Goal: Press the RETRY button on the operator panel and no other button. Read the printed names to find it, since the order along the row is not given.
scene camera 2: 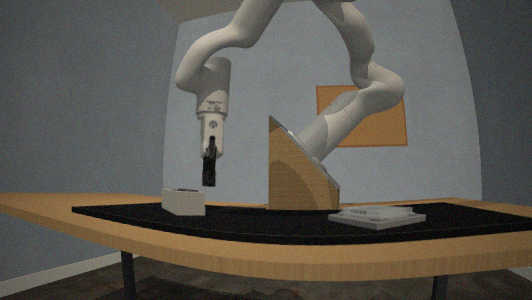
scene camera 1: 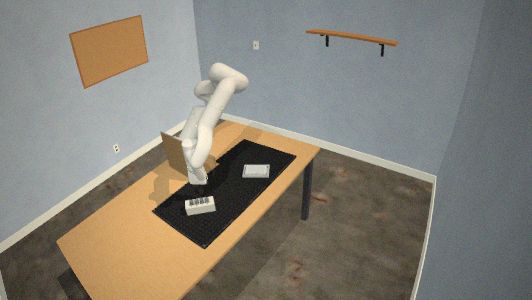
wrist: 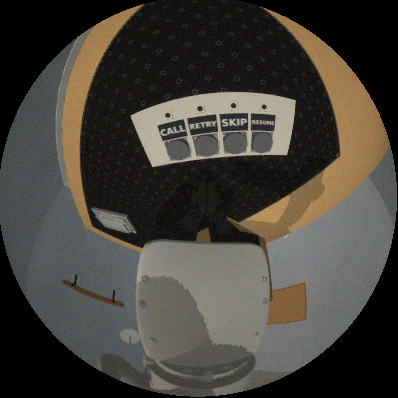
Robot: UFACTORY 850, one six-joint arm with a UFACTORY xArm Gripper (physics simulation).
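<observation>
The operator panel (scene camera 1: 201,208) (scene camera 2: 183,202) (wrist: 145,135) is a white box on the black mat. In the wrist view its printed names read, left to right, CALL, RETRY, SKIP, RESUME, each with a grey round button below and a small dark dot above. The RETRY button (wrist: 206,145) is second from the left, between the CALL button (wrist: 178,149) and the SKIP button (wrist: 235,143); the RESUME button (wrist: 262,142) is at the right end. My gripper (scene camera 2: 209,185) (wrist: 204,187) is shut and empty. In the scene camera 2 view its tips are above the panel's right edge, apart from it.
A flat grey-white device (scene camera 1: 256,171) (scene camera 2: 377,218) (wrist: 114,220) lies on the black mat (scene camera 1: 205,240) (scene camera 2: 280,235) (wrist: 200,60). A slanted wooden stand (scene camera 1: 173,154) (scene camera 2: 300,185) stands by the arm's base. The mat lies on the wooden table (scene camera 1: 115,240) (scene camera 2: 310,265).
</observation>
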